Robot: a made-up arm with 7 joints. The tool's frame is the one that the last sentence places. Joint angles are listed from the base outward.
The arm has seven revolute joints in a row. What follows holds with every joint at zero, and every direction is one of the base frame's. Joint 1 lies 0.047 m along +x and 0.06 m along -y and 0.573 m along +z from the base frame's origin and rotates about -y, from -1.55 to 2.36 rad. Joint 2 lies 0.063 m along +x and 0.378 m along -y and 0.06 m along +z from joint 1 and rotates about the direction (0.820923, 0.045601, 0.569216), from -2.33 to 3.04 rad. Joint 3 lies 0.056 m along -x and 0.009 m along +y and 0.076 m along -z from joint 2 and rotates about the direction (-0.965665, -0.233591, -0.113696), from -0.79 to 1.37 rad. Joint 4 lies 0.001 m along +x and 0.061 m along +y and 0.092 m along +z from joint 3 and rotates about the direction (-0.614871, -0.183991, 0.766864), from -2.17 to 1.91 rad. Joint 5 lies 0.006 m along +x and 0.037 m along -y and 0.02 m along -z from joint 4 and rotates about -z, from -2.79 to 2.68 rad. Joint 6 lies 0.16 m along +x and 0.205 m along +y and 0.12 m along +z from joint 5 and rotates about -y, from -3.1 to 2.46 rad. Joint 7 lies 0.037 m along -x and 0.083 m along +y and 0.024 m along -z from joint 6 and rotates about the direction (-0.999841, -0.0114, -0.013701), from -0.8 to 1.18 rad. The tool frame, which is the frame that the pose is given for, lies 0.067 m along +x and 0.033 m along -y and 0.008 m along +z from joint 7; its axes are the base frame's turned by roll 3.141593, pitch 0 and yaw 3.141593 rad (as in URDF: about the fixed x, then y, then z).
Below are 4 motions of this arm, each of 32 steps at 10 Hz.
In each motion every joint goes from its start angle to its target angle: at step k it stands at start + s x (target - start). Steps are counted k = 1, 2, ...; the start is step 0. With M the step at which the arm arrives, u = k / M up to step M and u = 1 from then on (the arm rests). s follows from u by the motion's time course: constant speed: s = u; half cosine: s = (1 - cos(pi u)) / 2; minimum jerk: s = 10 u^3 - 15 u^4 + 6 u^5.
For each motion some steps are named. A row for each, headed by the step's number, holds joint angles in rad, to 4 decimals.
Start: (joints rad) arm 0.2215 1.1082 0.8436 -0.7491 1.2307 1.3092 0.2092
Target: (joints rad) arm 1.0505 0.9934 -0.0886 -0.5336 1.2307 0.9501 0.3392
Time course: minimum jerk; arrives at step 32
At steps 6, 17, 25, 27, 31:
6: 0.2619 1.1026 0.7981 -0.7386 1.2307 1.2917 0.2155
17: 0.6844 1.0441 0.3230 -0.6288 1.2307 1.1087 0.2818
25: 0.9897 1.0018 -0.0202 -0.5494 1.2307 0.9764 0.3297
27: 1.0258 0.9968 -0.0609 -0.5400 1.2307 0.9608 0.3353
31: 1.0503 0.9934 -0.0883 -0.5337 1.2307 0.9502 0.3392

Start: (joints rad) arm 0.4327 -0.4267 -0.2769 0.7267 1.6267 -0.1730 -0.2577
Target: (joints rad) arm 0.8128 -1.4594 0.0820 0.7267 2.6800 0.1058 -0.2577
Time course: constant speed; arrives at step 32
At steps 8, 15, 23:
8: 0.5277 -0.6849 -0.1872 0.7267 1.8900 -0.1033 -0.2577
15: 0.6109 -0.9108 -0.1087 0.7267 2.1204 -0.0423 -0.2577
23: 0.7059 -1.1690 -0.0189 0.7267 2.3838 0.0274 -0.2577

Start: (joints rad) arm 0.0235 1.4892 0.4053 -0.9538 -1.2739 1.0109 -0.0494
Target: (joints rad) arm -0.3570 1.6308 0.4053 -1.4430 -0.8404 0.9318 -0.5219
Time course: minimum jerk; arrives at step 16
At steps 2, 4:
2: 0.0174 1.4915 0.4053 -0.9617 -1.2669 1.0096 -0.0570
4: -0.0159 1.5039 0.4053 -1.0044 -1.2290 1.0027 -0.0983

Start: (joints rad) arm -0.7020 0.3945 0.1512 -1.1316 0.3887 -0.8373 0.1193
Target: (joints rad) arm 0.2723 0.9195 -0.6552 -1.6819 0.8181 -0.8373 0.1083
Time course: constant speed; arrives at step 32
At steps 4, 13, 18, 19, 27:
4: -0.5802 0.4601 0.0504 -1.2004 0.4424 -0.8373 0.1179
13: -0.3062 0.6078 -0.1764 -1.3552 0.5631 -0.8373 0.1148
18: -0.1540 0.6898 -0.3024 -1.4411 0.6302 -0.8373 0.1131
19: -0.1235 0.7062 -0.3276 -1.4583 0.6437 -0.8373 0.1128
27: 0.1201 0.8375 -0.5292 -1.5959 0.7510 -0.8373 0.1100

